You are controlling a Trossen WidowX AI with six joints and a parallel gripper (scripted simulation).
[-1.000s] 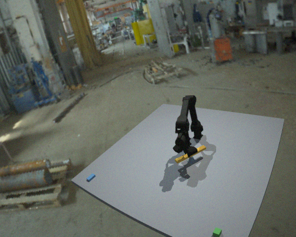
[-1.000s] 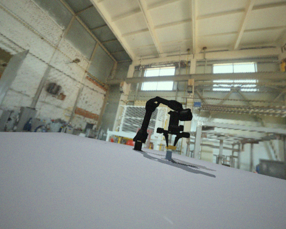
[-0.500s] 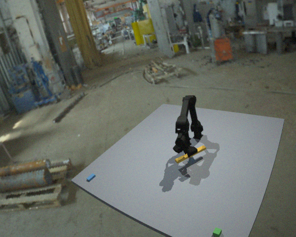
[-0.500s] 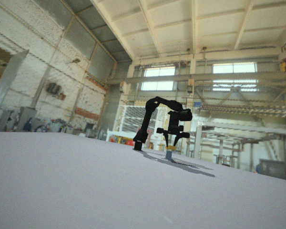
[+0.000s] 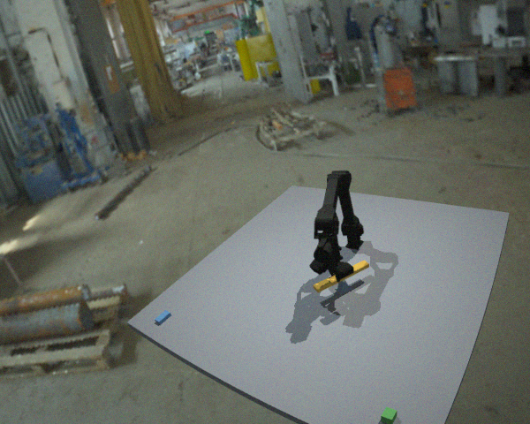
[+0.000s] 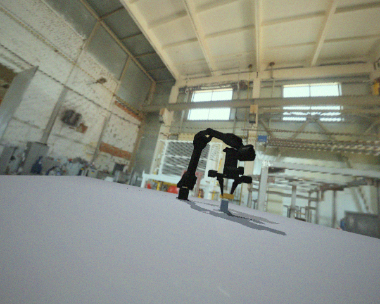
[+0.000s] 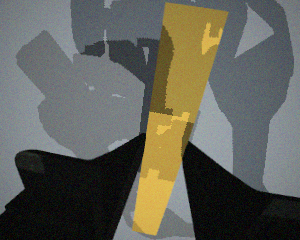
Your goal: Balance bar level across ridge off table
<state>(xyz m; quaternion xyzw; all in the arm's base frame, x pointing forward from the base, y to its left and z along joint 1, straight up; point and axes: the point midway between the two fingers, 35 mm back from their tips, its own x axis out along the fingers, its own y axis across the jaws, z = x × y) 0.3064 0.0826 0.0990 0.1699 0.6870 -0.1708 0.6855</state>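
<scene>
Right now the bar is 2 cm behind my gripper tip and 1 cm to the left of it. Round my gripper tip: green cube (43 cm ahead, 42 cm to the left, 5 cm below); then small blue block (58 cm to the right, 43 cm ahead, 6 cm below); then blue-grey ridge (4 cm below, 2 cm behind, 1 cm to the left).
</scene>
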